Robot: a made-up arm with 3 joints. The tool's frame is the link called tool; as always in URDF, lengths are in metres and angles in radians. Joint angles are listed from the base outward. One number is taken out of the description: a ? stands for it. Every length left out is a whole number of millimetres.
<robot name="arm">
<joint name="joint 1" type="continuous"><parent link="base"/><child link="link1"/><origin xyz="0.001 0.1 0.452" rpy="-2.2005 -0.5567 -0.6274"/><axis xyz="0 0 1"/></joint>
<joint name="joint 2" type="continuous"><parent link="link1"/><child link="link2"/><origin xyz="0.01 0.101 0" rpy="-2.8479 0.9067 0.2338"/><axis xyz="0 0 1"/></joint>
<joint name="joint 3" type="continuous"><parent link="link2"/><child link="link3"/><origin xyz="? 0.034 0" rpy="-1.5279 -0.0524 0.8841"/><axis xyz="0 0 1"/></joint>
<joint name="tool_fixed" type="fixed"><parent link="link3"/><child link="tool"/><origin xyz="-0.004 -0.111 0" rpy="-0.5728 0.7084 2.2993"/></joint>
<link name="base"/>
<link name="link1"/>
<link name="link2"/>
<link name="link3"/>
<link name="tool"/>
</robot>
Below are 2 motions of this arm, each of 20 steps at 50 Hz.
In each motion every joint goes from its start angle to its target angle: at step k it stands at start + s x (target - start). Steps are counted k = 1, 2, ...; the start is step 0. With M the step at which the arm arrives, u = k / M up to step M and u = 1 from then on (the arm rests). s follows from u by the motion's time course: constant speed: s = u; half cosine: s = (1 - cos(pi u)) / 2; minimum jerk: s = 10 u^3 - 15 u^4 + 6 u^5.
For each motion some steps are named. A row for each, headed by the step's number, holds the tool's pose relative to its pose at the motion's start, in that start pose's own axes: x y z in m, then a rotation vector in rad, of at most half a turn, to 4 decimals.
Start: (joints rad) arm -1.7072 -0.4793 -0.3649
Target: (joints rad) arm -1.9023 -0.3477 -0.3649
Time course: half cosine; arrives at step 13
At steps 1, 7, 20:
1: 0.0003 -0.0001 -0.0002 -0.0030 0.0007 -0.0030
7: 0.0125 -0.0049 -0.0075 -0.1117 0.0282 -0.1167
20: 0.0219 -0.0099 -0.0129 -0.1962 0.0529 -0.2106

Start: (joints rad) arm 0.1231 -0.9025 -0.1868
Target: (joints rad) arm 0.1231 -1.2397 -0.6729
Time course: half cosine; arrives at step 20
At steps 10, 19, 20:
10: 0.0146 0.0062 0.0222 0.2821 -0.0038 -0.1061
19: 0.0267 0.0025 0.0463 0.5697 0.0175 -0.1802
20: 0.0269 0.0024 0.0466 0.5733 0.0180 -0.1809

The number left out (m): 0.026
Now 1 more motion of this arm.
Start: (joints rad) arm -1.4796 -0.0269 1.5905
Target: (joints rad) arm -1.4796 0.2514 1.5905
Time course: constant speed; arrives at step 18
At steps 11, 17, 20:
11: -0.0160 -0.0131 0.0159 0.0780 0.0682 0.1349
17: -0.0235 -0.0216 0.0245 0.1205 0.1054 0.2085
20: -0.0247 -0.0231 0.0259 0.1276 0.1116 0.2207

